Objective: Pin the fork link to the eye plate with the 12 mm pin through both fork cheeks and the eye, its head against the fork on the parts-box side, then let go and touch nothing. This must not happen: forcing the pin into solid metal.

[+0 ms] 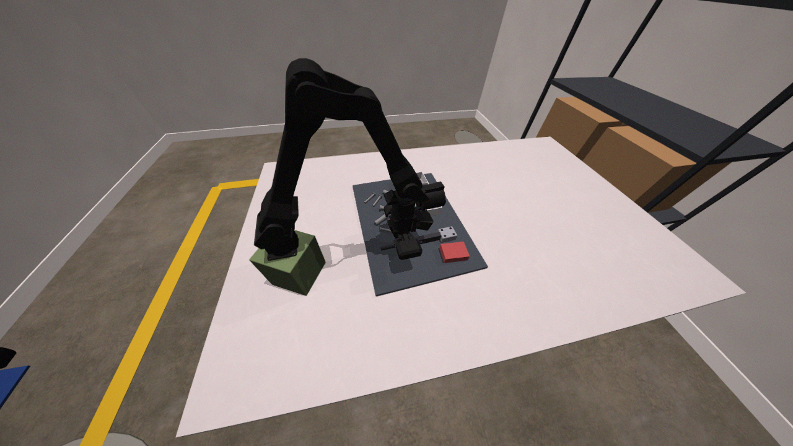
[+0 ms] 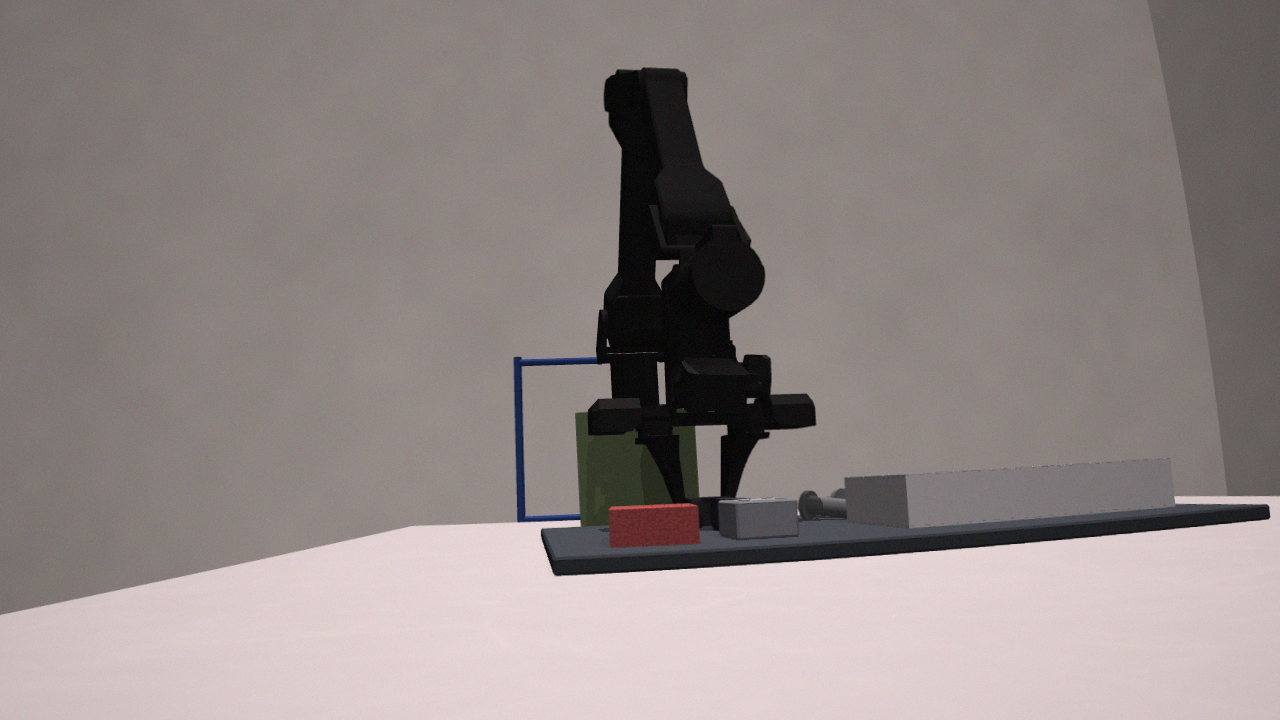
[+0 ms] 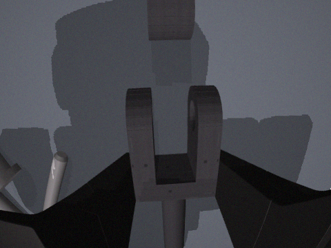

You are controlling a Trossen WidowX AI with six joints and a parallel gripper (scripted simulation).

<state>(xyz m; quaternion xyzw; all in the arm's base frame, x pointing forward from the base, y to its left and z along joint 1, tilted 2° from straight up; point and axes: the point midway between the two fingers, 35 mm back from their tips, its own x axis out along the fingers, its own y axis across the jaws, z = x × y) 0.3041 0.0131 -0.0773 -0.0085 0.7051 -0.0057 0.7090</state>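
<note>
Now: the fork link 30 mm below my hand. From my hand the other things lie so: grey mount 160 mm ahead, 20 mm below; then dark mat 60 mm ahead, 100 mm to the left, 50 mm below; then eye plate 80 mm ahead, 30 mm below.
</note>
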